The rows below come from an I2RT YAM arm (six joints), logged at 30 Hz.
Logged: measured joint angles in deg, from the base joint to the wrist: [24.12, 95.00, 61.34, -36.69, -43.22, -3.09]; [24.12, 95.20, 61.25, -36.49, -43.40, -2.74]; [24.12, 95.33, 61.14, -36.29, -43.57, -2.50]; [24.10, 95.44, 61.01, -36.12, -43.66, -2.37]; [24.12, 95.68, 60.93, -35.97, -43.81, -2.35]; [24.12, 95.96, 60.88, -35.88, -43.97, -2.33]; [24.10, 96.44, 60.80, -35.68, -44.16, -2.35]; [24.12, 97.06, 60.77, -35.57, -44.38, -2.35]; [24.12, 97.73, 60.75, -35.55, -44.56, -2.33]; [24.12, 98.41, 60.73, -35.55, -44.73, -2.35]
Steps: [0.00, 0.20, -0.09, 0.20, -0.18, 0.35]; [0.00, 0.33, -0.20, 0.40, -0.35, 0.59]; [-0.02, 0.44, -0.33, 0.57, -0.44, 0.72]; [0.00, 0.68, -0.41, 0.72, -0.59, 0.74]; [0.00, 0.96, -0.46, 0.81, -0.75, 0.76]; [-0.02, 1.44, -0.54, 1.01, -0.94, 0.74]; [0.00, 2.06, -0.57, 1.12, -1.16, 0.74]; [0.00, 2.73, -0.59, 1.14, -1.34, 0.76]; [0.00, 3.41, -0.61, 1.14, -1.51, 0.74]
